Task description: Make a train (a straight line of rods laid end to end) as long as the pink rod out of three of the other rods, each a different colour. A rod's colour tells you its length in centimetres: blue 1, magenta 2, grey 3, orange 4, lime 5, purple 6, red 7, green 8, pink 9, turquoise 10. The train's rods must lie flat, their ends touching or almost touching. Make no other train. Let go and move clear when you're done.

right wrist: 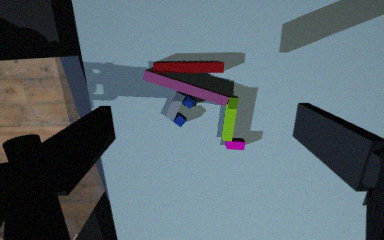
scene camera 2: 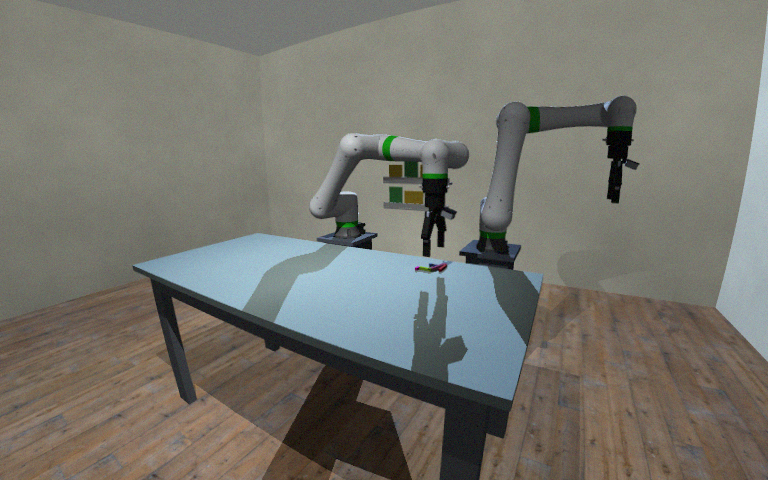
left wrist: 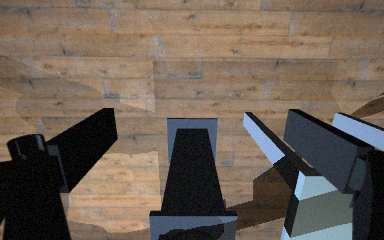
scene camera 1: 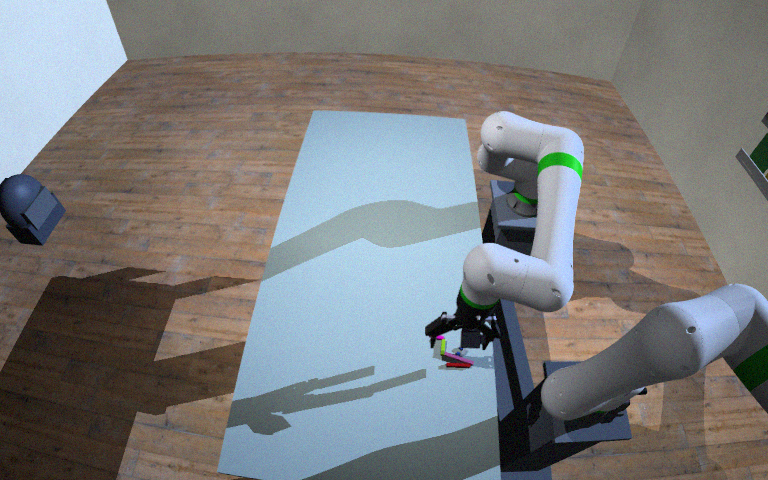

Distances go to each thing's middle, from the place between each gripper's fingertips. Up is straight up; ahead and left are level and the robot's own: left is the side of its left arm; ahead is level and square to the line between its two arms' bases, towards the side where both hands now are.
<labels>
I see the red rod (right wrist: 159,67) 1 cm behind my right hand (scene camera 2: 433,251), 4 cm to the left of it and 7 cm below it. Round my right hand: pink rod (right wrist: 149,76) (1 cm behind, 2 cm to the left, 7 cm below).
My left gripper (scene camera 2: 612,201) is now 650 mm to the left of the red rod, 320 mm short of it and 270 mm above it. Also, from my left hand: pink rod: 670 mm to the right, 320 mm ahead, 270 mm below.
</labels>
